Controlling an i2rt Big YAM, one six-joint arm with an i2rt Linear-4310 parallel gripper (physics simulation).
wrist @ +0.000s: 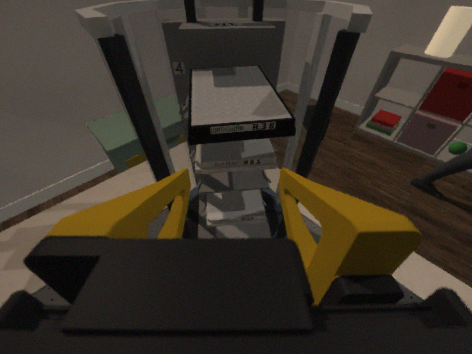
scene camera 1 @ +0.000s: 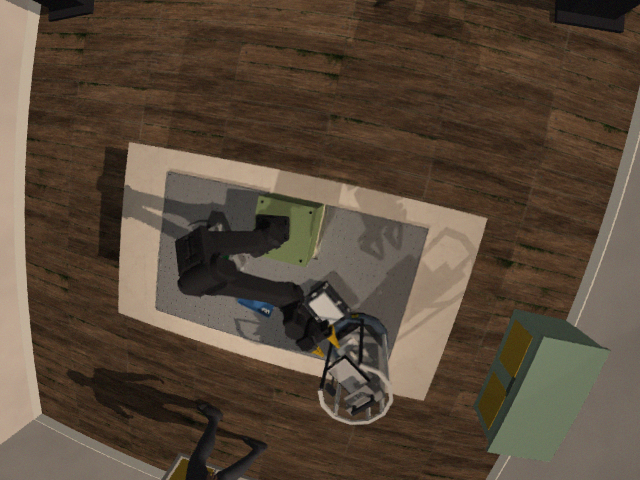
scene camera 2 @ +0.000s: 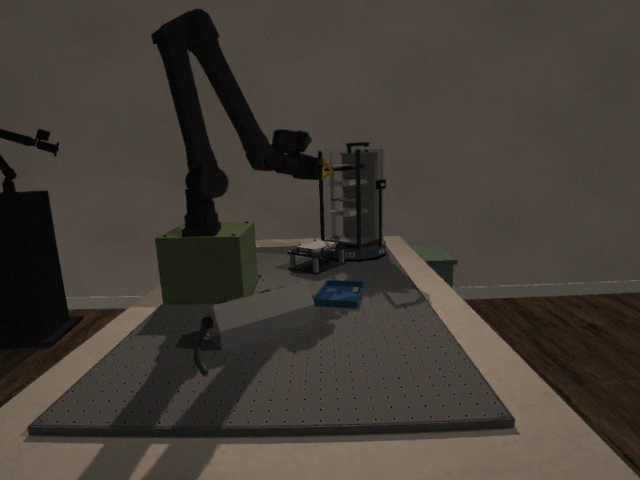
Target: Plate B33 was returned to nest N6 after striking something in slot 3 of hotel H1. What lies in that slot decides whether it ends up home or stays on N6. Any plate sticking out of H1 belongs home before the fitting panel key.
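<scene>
My gripper is open and empty at the front of the clear-walled hotel tower. In the wrist view a black-edged plate labelled R38 lies flat ahead of and above the fingertips, beside a mark "4". Below it is a white plate, its label like B83, and a lower white plate with an unreadable label. A white plate rests on a four-legged nest beside the tower; its label cannot be read. Slot 3's number does not show.
A blue tray lies on the pegboard. A sloped white panel box stands nearer scene camera 2, its keys mostly hidden. The arm stands on a green box. A person's legs show beyond the table.
</scene>
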